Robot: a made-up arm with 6 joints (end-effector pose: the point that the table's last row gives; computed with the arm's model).
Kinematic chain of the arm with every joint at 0, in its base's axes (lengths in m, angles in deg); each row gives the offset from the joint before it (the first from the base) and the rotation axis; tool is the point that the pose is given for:
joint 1: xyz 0 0 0.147 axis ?
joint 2: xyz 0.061 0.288 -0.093 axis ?
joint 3: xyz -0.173 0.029 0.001 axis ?
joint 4: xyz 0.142 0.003 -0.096 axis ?
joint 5: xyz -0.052 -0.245 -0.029 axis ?
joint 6: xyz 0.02 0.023 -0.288 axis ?
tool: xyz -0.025 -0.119 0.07
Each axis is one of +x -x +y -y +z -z.
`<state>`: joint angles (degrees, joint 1 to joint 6).
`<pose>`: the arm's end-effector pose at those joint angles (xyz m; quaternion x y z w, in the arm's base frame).
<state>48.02 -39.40 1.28 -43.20 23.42 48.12</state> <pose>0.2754 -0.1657 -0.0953 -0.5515 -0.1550 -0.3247 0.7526</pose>
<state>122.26 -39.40 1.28 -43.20 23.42 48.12</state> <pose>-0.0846 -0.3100 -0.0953 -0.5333 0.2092 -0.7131 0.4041</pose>
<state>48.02 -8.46 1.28 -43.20 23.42 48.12</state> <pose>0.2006 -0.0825 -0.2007 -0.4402 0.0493 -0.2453 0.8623</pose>
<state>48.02 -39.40 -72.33 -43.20 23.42 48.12</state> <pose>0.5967 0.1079 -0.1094 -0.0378 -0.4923 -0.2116 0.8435</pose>
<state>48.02 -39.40 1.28 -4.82 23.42 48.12</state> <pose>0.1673 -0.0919 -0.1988 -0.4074 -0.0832 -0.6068 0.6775</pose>
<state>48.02 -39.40 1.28 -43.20 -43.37 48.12</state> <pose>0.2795 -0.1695 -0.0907 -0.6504 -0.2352 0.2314 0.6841</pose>
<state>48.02 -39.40 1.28 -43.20 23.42 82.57</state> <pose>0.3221 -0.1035 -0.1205 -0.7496 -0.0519 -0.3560 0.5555</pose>
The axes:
joint 1: -z
joint 2: +y
joint 3: -x
joint 4: -z
joint 5: -z
joint 6: -x

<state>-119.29 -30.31 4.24 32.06 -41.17 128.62</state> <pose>-0.2486 -0.0931 -0.3747 -0.3021 -0.8563 0.2135 0.3604</pose>
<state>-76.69 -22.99 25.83 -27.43 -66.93 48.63</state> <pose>0.0573 0.1435 -0.0621 -0.2734 -0.5349 0.7994 0.0070</pose>
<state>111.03 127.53 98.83 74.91 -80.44 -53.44</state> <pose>-0.2535 -0.3061 0.1596 0.6078 0.6116 -0.1025 0.4960</pose>
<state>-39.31 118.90 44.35 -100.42 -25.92 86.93</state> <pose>-0.1673 -0.0443 0.0003 0.4790 0.1664 0.8571 0.0906</pose>
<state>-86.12 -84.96 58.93 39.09 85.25 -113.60</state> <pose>0.2461 0.1761 -0.1761 -0.7795 0.5456 0.1233 0.2818</pose>
